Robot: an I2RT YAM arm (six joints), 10 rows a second.
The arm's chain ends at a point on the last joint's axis. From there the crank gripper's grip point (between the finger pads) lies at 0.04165 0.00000 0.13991 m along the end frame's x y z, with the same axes.
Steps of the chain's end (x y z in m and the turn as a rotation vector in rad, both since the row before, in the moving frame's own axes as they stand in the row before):
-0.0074, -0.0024, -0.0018, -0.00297, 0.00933, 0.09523
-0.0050, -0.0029, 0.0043, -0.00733, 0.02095, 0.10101
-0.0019, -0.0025, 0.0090, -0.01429, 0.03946, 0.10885
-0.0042, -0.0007, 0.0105, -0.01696, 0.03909, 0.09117
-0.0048, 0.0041, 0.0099, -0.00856, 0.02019, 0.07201
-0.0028, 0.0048, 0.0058, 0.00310, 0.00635, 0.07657
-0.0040, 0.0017, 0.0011, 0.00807, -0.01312, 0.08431
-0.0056, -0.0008, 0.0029, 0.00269, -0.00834, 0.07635
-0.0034, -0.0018, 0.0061, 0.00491, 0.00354, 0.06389
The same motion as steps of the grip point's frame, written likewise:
-0.0063, 0.0020, -0.0022, -0.00297, 0.00933, 0.09523
-0.0023, 0.0025, 0.0034, -0.00733, 0.02095, 0.10101
0.0032, 0.0043, 0.0072, -0.01429, 0.03946, 0.10885
0.0009, 0.0057, 0.0087, -0.01696, 0.03909, 0.09117
-0.0021, 0.0084, 0.0090, -0.00856, 0.02019, 0.07201
-0.0020, 0.0076, 0.0055, 0.00310, 0.00635, 0.07657
-0.0059, 0.0040, 0.0016, 0.00807, -0.01312, 0.08431
-0.0069, 0.0020, 0.0032, 0.00269, -0.00834, 0.07635
-0.0030, 0.0002, 0.0060, 0.00491, 0.00354, 0.06389

